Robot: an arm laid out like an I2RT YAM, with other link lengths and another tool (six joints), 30 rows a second.
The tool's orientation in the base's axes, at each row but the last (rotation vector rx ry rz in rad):
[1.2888, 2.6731, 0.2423]
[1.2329, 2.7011, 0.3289]
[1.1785, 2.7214, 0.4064]
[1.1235, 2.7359, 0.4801]
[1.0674, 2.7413, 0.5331]
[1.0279, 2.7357, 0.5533]
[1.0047, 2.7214, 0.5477]
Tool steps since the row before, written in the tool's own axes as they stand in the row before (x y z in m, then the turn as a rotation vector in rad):
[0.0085, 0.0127, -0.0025, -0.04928, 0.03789, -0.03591]
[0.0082, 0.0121, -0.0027, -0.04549, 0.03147, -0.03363]
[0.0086, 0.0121, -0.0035, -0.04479, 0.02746, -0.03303]
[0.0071, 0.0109, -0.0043, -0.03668, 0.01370, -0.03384]
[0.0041, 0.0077, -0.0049, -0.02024, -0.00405, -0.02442]
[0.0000, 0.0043, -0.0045, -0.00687, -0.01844, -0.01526]
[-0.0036, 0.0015, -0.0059, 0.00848, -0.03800, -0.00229]
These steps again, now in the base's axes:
[0.0039, 0.0143, 0.0045, 0.05124, -0.01808, 0.04692]
[0.0028, 0.0136, 0.0054, 0.04465, -0.01899, 0.04285]
[0.0017, 0.0136, 0.0068, 0.04154, -0.02099, 0.04105]
[0.0010, 0.0113, 0.0077, 0.02653, -0.02468, 0.03695]
[0.0005, 0.0067, 0.0074, 0.00587, -0.02311, 0.02131]
[0.0013, 0.0017, 0.0058, -0.01021, -0.02166, 0.00685]
[0.0018, -0.0029, 0.0062, -0.02937, -0.02174, -0.01363]

